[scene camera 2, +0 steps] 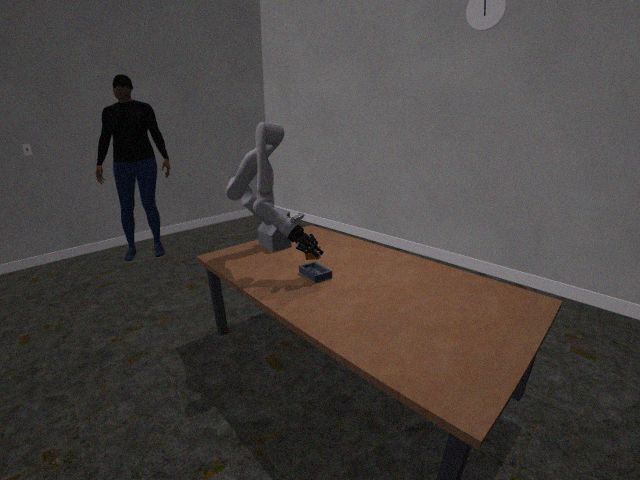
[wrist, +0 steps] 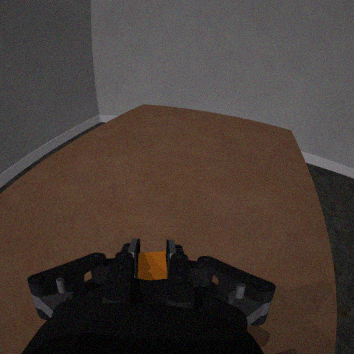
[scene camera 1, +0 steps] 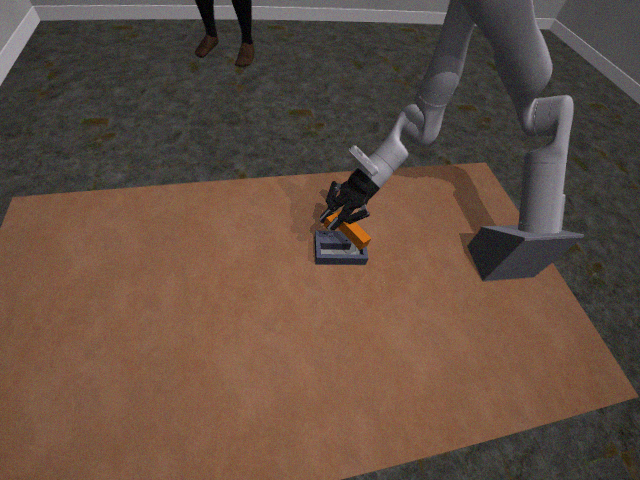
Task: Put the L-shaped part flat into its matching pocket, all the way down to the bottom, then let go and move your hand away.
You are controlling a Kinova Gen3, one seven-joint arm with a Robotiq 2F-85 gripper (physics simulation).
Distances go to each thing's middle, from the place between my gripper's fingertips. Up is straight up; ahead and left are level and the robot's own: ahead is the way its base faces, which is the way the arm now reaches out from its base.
Scene:
I see my gripper 60 mm past the orange L-shaped part [wrist: 151, 265], 10 mm to the right of it and 10 mm above it. From my hand the other things lie so: pocket block [scene camera 1: 331, 247] (50 mm behind, 10 mm to the left, 100 mm below).

